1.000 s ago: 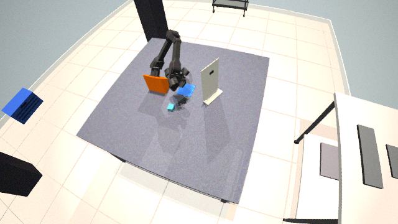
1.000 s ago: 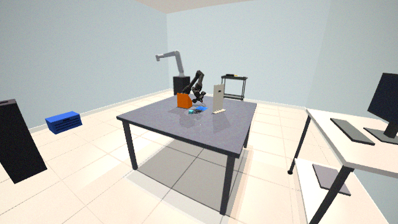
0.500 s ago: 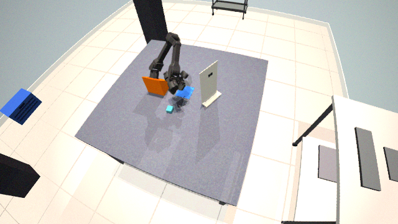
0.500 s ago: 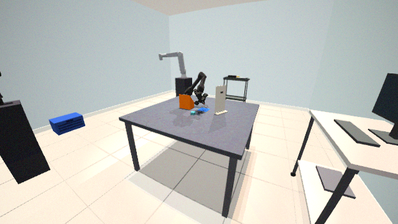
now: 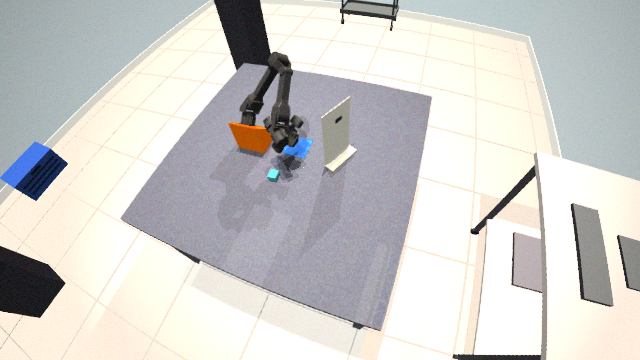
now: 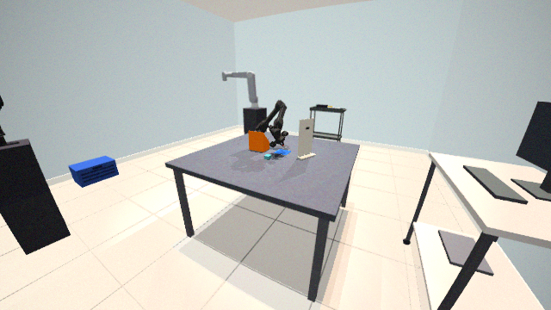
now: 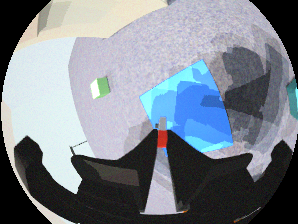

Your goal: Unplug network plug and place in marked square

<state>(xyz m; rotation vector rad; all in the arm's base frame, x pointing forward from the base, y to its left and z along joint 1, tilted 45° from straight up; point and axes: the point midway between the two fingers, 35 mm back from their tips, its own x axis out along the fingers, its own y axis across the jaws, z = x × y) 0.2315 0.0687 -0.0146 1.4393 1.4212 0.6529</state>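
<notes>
My gripper tip is 60 mm above the blue marked square. Also, from my gripper tip: pale upright panel: 210 mm ahead, 90 mm above, 20 mm to the left.
</notes>
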